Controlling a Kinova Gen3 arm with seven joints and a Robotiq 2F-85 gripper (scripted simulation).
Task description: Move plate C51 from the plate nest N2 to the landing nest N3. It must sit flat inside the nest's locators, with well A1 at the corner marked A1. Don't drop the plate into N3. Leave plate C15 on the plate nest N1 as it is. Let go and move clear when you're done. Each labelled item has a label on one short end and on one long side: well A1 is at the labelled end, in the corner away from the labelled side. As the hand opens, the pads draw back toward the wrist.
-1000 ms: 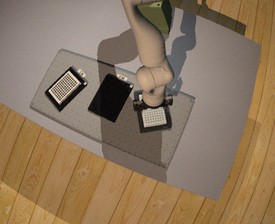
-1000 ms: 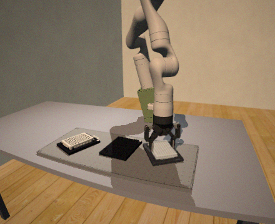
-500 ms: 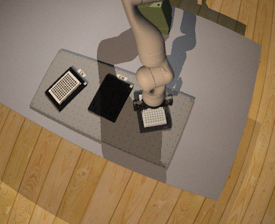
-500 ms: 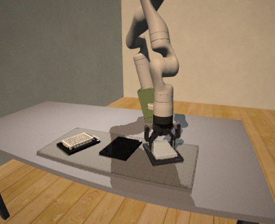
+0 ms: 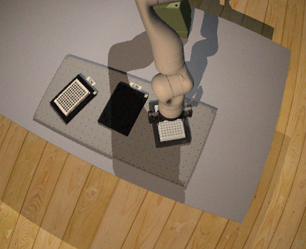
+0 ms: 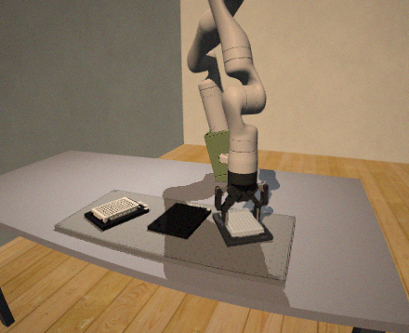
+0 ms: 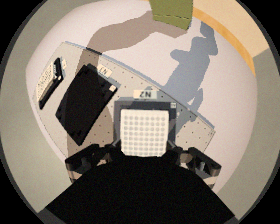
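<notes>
Now: hand 2 cm above the plate nest N2. The rest, counted from my hand: plate: 1 cm below; then landing nest N3: 3 cm ahead, 17 cm to the right, 2 cm below; then A1 corner mark: 5 cm behind, 12 cm to the right, 2 cm below.
</notes>
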